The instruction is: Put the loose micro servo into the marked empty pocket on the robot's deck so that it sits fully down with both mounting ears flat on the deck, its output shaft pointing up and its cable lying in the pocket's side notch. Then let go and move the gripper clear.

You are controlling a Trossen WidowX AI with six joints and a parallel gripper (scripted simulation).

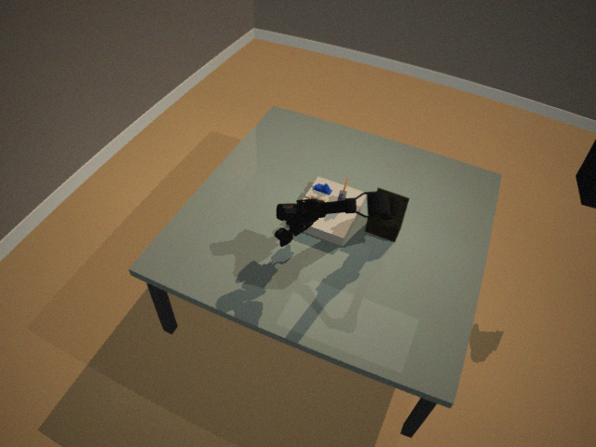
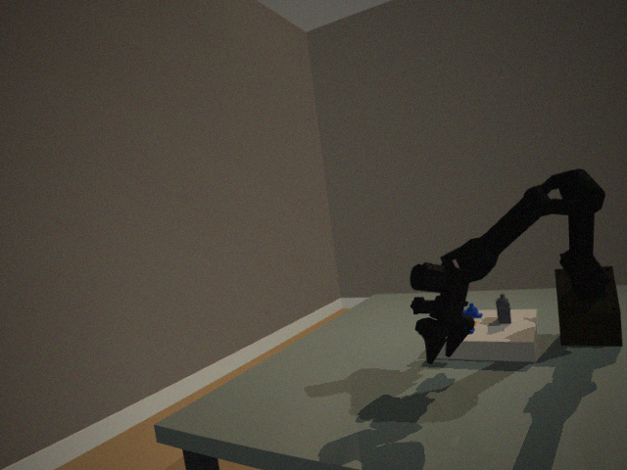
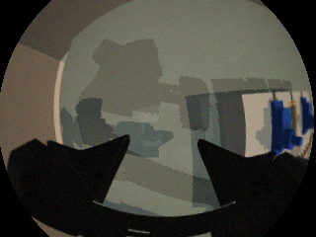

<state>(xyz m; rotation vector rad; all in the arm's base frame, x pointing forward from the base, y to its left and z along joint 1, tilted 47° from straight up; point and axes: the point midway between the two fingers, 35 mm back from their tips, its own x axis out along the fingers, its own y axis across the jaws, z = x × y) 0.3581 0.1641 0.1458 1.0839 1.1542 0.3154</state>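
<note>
Now: gripper tip 15 cm past the white deck, 23 cm to the left of it and 1 cm above it.
</note>
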